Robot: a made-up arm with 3 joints. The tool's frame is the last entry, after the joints.
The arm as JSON. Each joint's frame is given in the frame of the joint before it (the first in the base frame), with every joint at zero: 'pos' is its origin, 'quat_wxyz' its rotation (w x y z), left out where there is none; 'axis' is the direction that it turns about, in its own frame. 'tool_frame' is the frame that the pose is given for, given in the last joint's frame.
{
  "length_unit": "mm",
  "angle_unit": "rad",
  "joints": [
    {
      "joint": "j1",
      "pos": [
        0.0,
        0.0,
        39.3
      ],
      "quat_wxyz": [
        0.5,
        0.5,
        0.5,
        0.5
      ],
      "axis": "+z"
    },
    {
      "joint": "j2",
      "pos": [
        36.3,
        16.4,
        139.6
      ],
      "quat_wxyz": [
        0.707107,
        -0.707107,
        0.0,
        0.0
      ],
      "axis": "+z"
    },
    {
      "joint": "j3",
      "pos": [
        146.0,
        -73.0,
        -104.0
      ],
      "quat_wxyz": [
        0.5,
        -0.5,
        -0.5,
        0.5
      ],
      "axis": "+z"
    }
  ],
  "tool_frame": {
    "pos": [
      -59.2,
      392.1,
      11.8
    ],
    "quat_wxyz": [
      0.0,
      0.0,
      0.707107,
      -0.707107
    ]
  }
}
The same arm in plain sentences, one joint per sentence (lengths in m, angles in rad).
The arm has three revolute joints in a row. What follows holds with every joint at zero, and every direction is one of the base frame's.
Joint 1 sits 0.0393 m along +z from the base frame's origin and rotates about +x.
Joint 2 sits 0.1396 m along +x and 0.0363 m along +y and 0.0164 m along +z from joint 1 and rotates about +z.
Joint 3 sits 0.0730 m along +x and 0.1460 m along +y and 0.1040 m along -z from joint 2 and rotates about -y.
The tool frame, which is the frame that the pose is given for, sits 0.0592 m along +x and 0.0118 m along -y and 0.3921 m along -z from joint 3; its axes are parallel to the base frame's.

